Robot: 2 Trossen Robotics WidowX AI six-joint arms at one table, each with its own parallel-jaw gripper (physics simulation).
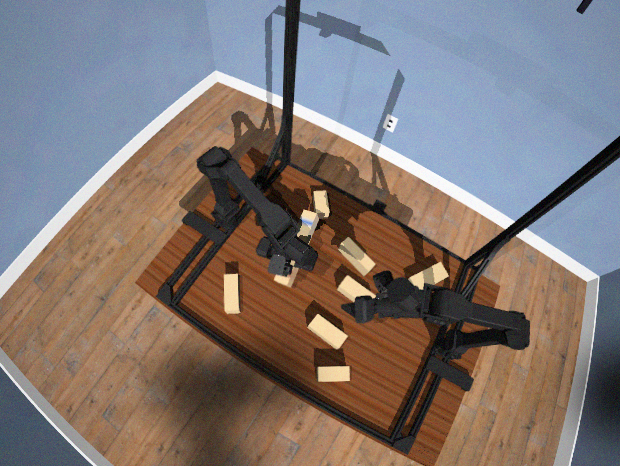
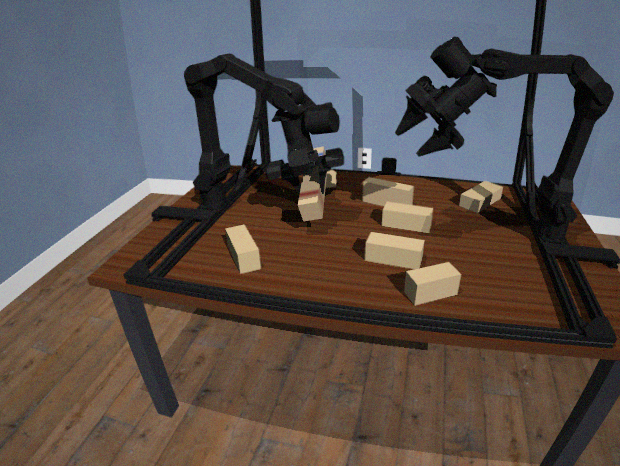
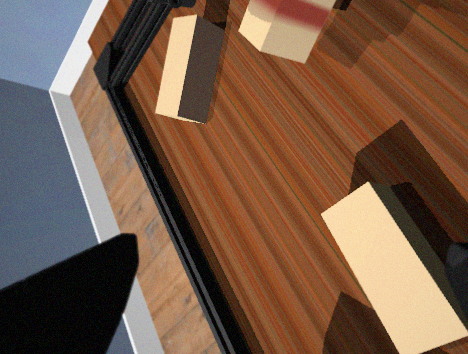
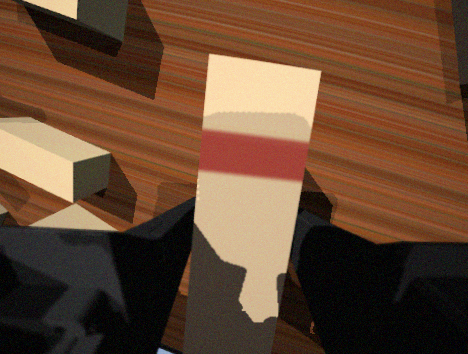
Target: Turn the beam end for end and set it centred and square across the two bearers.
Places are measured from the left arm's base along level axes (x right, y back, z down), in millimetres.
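Pixels of known places: left gripper, between the fingertips: (image 1: 351,304) (image 2: 407,145) (image 3: 289,252); right gripper, between the fingertips: (image 1: 291,264) (image 2: 313,195) (image 4: 240,205); left arm's base, origin of its link: (image 1: 444,347) (image 2: 551,235); right arm's base, origin of its link: (image 1: 227,221) (image 2: 213,204).
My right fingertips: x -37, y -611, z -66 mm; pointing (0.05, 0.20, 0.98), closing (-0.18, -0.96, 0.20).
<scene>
Ahead of a thing's pixels: the offset from my right fingertips to its middle.
The pale beam @[dz -16, dx +54, dy -10 mm] (image 1: 285,278) (image 2: 311,207) (image 3: 295,37) (image 4: 255,200) has a red band near one end and a blue band near the other. My right gripper (image 2: 315,176) (image 4: 240,205) is shut on it between the bands and holds it above the table. The beam is tilted, its red end low and toward the front, its blue end raised at the back. My left gripper (image 2: 408,144) is open and empty, high above the table's right part. Several plain pale blocks lie on the table; I cannot tell which two are the bearers.
Blocks lie at front left (image 1: 231,293) (image 2: 243,249), behind the beam @[dz +62, dx +289, dy -46 mm] (image 1: 320,202), in the middle (image 1: 356,255) (image 1: 327,330) (image 2: 406,216), at front right (image 1: 333,373) (image 2: 432,284) and at back right (image 1: 428,274) (image 2: 481,196). A black frame rail (image 2: 320,308) runs along the front edge.
</scene>
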